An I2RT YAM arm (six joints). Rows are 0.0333 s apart.
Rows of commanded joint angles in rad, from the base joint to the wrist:
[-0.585, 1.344, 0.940, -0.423, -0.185, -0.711]
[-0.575, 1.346, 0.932, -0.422, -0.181, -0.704]
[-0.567, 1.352, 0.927, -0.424, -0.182, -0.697]
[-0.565, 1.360, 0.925, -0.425, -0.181, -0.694]
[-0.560, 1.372, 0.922, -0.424, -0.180, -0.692]
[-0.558, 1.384, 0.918, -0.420, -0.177, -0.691]
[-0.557, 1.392, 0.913, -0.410, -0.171, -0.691]
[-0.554, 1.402, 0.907, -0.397, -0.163, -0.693]
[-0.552, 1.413, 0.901, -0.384, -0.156, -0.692]
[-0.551, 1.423, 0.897, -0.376, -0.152, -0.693]
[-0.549, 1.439, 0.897, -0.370, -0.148, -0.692]
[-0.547, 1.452, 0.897, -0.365, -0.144, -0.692]
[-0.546, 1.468, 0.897, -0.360, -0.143, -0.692]
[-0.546, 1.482, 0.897, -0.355, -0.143, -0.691]
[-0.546, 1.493, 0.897, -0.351, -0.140, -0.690]
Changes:
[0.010, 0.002, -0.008, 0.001, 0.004, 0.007]
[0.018, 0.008, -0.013, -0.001, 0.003, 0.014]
[0.020, 0.016, -0.015, -0.002, 0.004, 0.017]
[0.025, 0.028, -0.018, -0.001, 0.005, 0.019]
[0.027, 0.040, -0.022, 0.003, 0.008, 0.020]
[0.028, 0.048, -0.027, 0.013, 0.014, 0.020]
[0.031, 0.058, -0.033, 0.026, 0.022, 0.018]
[0.033, 0.069, -0.039, 0.039, 0.029, 0.019]
[0.034, 0.079, -0.043, 0.047, 0.033, 0.018]
[0.036, 0.095, -0.043, 0.053, 0.037, 0.019]
[0.038, 0.108, -0.043, 0.058, 0.041, 0.019]
[0.039, 0.124, -0.043, 0.063, 0.042, 0.019]
[0.039, 0.138, -0.043, 0.068, 0.042, 0.020]
[0.039, 0.149, -0.043, 0.072, 0.045, 0.021]

